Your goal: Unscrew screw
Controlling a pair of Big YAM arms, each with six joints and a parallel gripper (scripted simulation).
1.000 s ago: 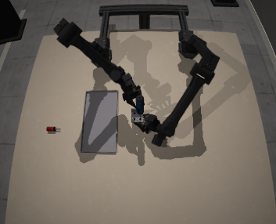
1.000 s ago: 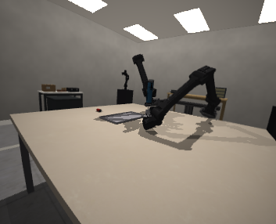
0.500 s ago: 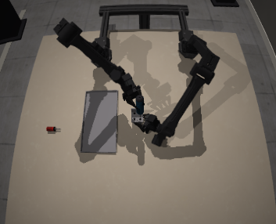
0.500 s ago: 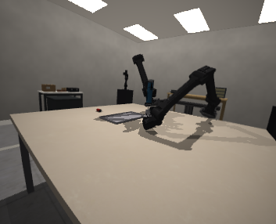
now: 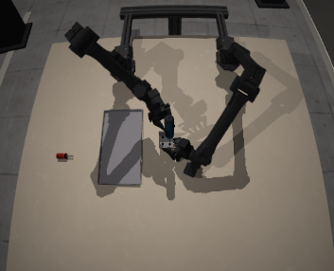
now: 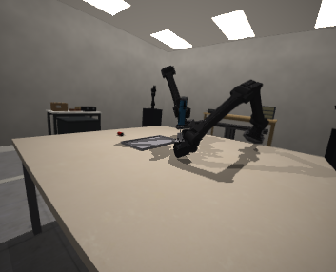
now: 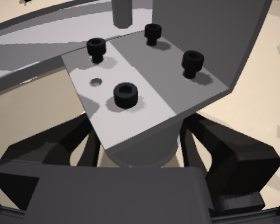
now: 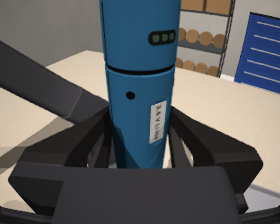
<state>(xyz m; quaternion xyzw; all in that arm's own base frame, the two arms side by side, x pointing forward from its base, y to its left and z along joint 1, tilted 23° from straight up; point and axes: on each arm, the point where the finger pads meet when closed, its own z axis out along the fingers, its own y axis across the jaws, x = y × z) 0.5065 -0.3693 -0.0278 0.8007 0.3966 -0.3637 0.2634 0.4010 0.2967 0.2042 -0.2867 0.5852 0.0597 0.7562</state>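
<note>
The joint module is 1 cm above my left hand. Also, from my left hand: grey bracket: 5 cm above; then flat grey tray: 24 cm to the right, 3 cm behind, 2 cm below; then red-handled tool: 55 cm to the right, 1 cm below.
</note>
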